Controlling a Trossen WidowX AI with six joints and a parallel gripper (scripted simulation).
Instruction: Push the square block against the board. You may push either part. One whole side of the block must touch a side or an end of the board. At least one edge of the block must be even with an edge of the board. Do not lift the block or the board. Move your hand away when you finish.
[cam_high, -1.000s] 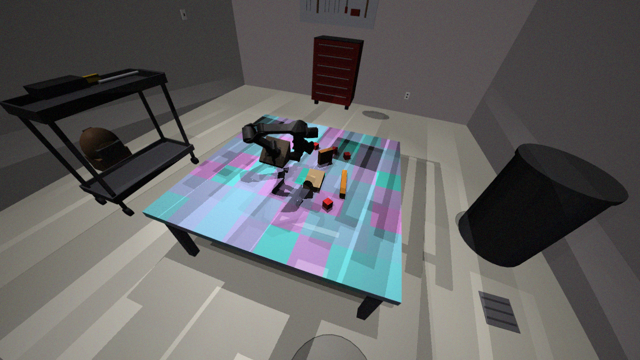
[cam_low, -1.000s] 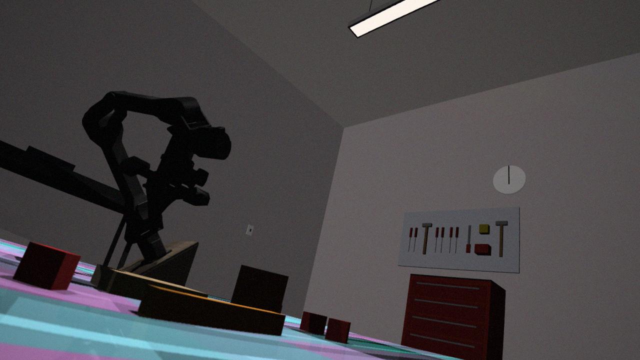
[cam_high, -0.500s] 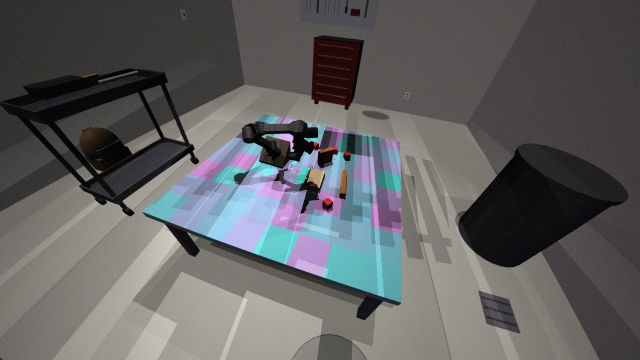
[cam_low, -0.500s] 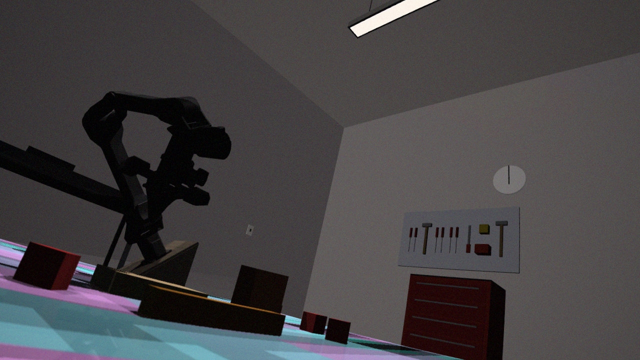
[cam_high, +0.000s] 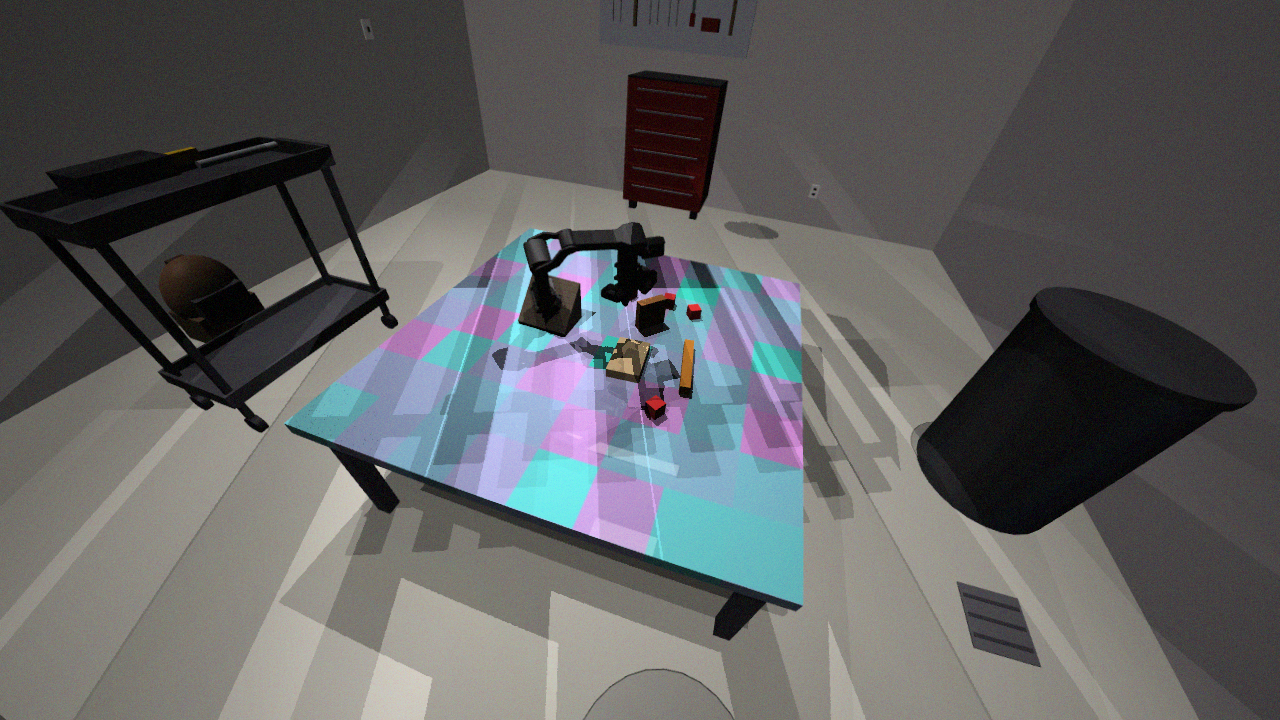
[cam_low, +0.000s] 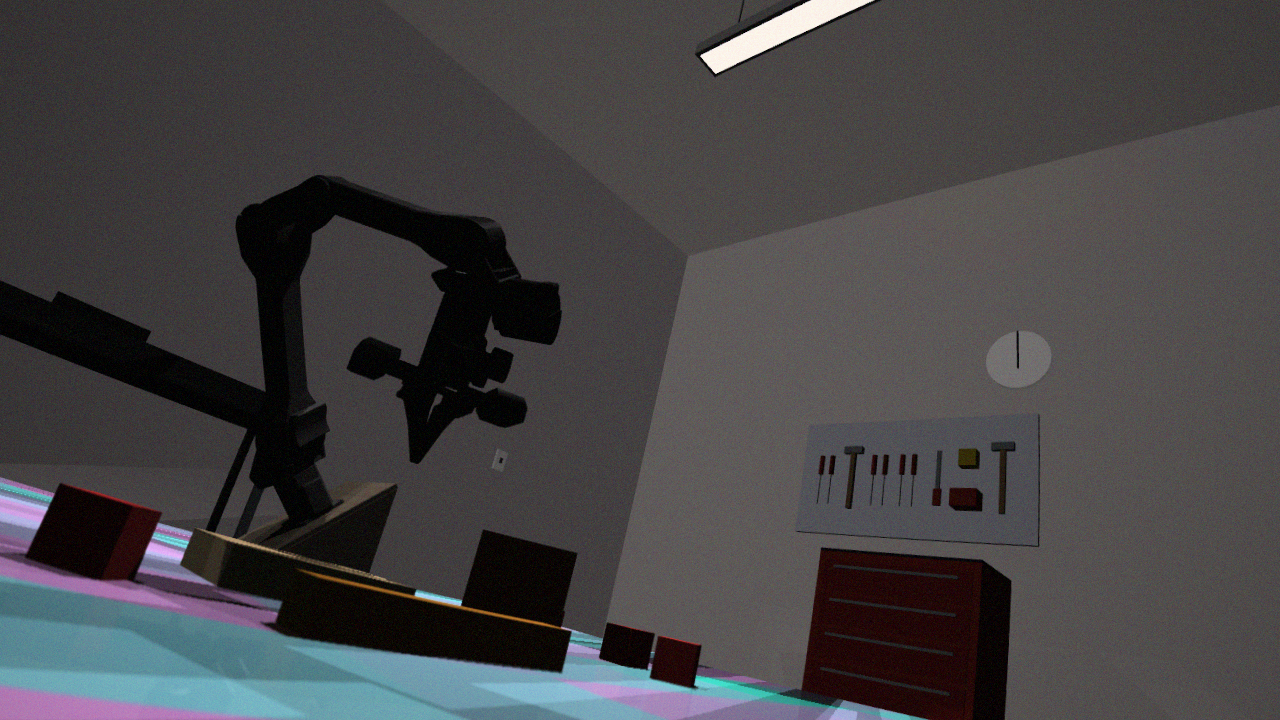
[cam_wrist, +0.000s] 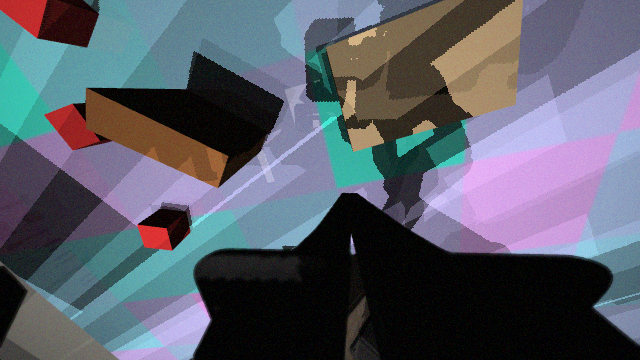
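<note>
Now: gripper tip 6 cm short of the brown block, 13 cm to the right of it and 10 cm above it. Round my gripper tip: wide tan block: 4 cm ahead, 9 cm to the right, 13 cm below; then long orange board: 22 cm ahead, 7 cm to the right, 13 cm below.
</note>
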